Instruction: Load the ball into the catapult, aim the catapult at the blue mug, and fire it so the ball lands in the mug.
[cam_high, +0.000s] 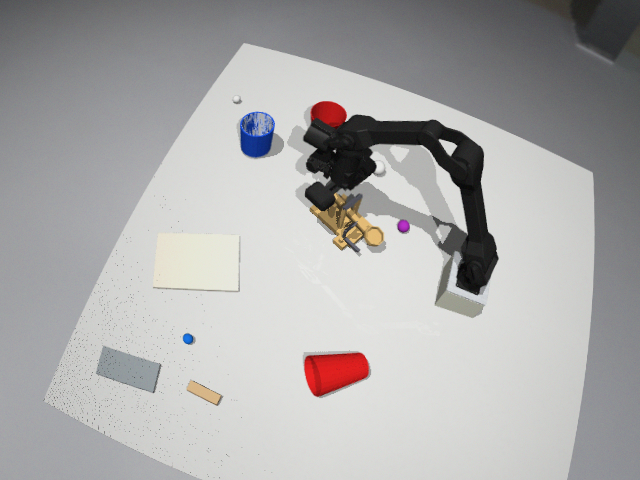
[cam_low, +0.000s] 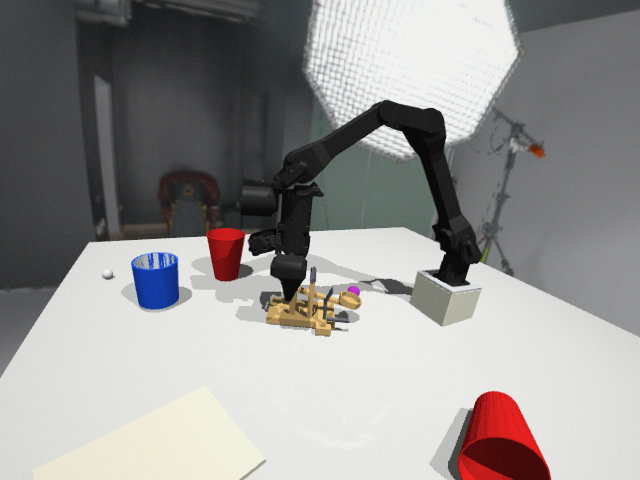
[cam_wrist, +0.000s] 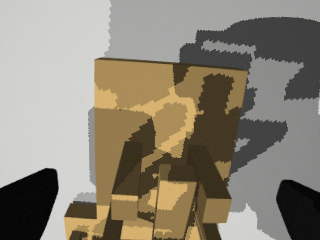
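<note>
Right now my gripper tip is 18 cm past the purple ball, 3 cm to the left of it and 5 cm above it. Round my gripper tip: wooden catapult 6 cm behind, 5 cm to the left, 1 cm below; then cream sheet 26 cm ahead, 26 cm to the left, 6 cm below; then blue mug 26 cm ahead, 12 cm to the right, 3 cm below.
</note>
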